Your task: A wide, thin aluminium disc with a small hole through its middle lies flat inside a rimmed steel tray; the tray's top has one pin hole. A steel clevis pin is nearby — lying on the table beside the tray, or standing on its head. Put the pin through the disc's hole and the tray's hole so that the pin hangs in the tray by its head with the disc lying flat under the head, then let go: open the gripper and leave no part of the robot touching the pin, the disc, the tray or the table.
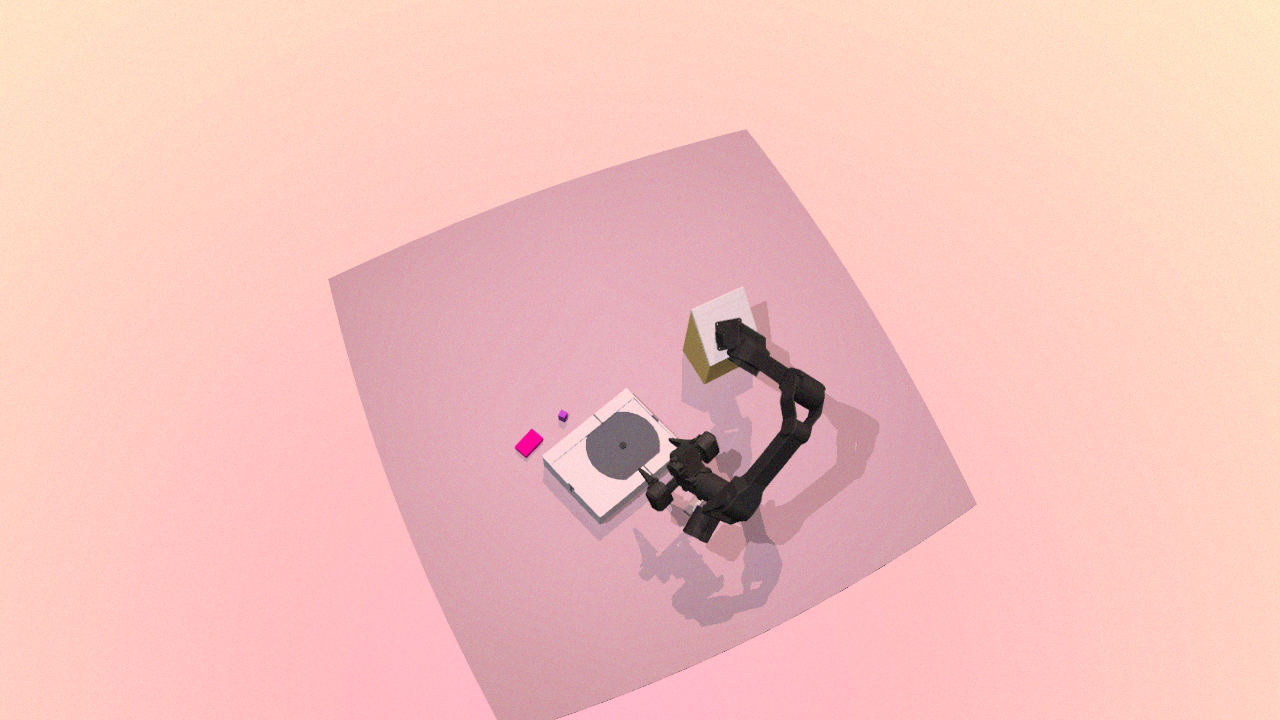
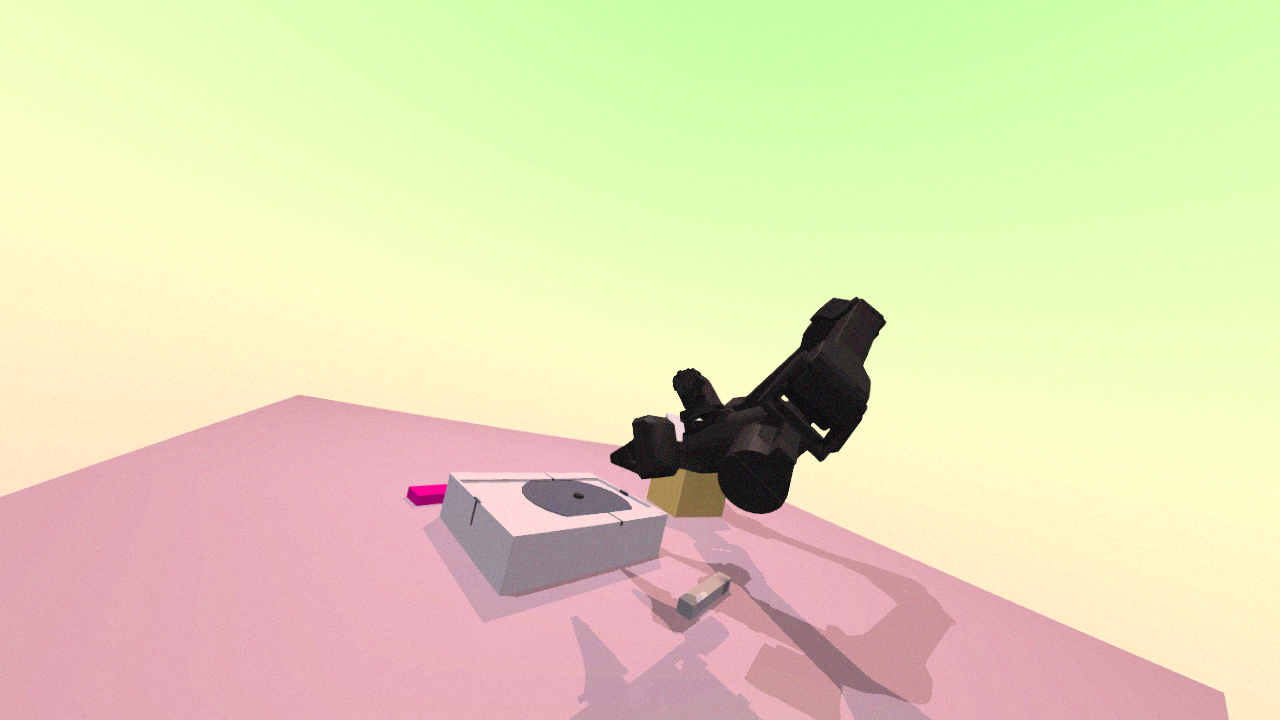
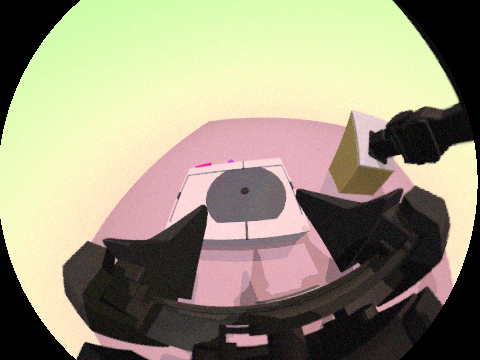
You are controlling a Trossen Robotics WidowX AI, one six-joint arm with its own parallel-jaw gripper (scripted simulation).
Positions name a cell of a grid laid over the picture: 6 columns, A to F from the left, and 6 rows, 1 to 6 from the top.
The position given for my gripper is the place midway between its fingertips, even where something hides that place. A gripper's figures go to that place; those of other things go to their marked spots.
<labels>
My gripper (image 2: C4) is 49 cm from the lens. A grey disc (image 2: C5) is 53 cm from the lens. A grey bar (image 2: D6) is 46 cm from the lens. A steel tray (image 2: C5): 41 cm from the lens. The marked spots on the steel tray and the grey bar are 19 cm apart.
</labels>
